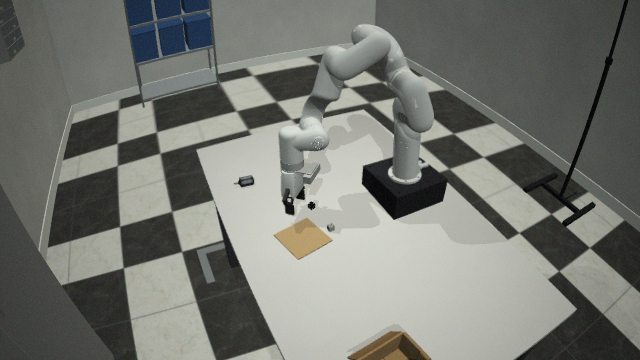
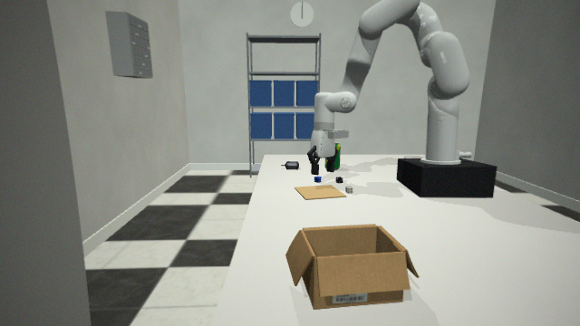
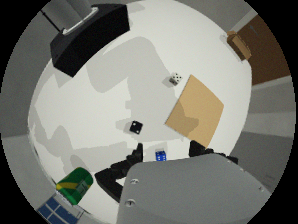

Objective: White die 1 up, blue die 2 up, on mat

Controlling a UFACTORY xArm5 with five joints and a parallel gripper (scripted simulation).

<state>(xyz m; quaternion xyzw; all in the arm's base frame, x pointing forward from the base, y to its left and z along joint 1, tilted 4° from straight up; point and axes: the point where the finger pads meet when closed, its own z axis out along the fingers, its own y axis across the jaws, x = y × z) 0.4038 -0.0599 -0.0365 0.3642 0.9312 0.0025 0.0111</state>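
My hand is 4 cm above the blue die, 2 cm to the left of it and 2 cm short of it. From my hand the other things lie so: tan mat (12 cm to the left, 5 cm below, 2 cm ahead); black die (6 cm behind, 4 cm below, 1 cm to the right); white die (12 cm to the left, 8 cm behind, 4 cm below).
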